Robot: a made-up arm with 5 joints.
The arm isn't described. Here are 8 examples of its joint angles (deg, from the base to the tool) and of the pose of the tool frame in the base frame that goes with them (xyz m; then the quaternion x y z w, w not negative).
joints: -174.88 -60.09 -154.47 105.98 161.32
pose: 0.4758 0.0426 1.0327 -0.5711 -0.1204 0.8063 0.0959
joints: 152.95 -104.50 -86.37 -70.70 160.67
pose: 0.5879 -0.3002 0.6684 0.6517 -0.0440 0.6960 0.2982
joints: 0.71 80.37 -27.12 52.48 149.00
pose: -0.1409 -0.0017 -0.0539 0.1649 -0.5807 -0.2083 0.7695
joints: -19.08 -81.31 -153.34 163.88 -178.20
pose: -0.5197 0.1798 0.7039 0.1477 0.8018 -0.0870 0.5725
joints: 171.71 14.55 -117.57 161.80 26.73
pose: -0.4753 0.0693 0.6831 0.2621 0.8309 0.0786 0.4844
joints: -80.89 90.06 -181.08 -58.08 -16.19
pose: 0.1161 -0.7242 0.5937 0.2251 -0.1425 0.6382 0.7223
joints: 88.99 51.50 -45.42 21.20 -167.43
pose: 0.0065 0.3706 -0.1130 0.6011 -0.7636 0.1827 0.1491
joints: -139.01 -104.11 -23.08 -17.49 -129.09
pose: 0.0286 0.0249 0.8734 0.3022 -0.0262 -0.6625 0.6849
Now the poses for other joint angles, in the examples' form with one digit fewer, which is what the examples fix.
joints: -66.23 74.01 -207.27 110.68 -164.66
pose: 0.295 -0.670 0.682 0.641 0.743 -0.084 0.177
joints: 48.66 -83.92 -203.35 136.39 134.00
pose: -0.481 -0.547 0.410 -0.185 0.170 0.022 0.968
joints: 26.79 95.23 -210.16 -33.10 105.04
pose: 0.579 0.292 0.735 -0.214 0.174 -0.392 0.878
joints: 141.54 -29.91 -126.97 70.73 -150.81
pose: -0.098 0.078 1.216 -0.607 0.407 0.681 0.055
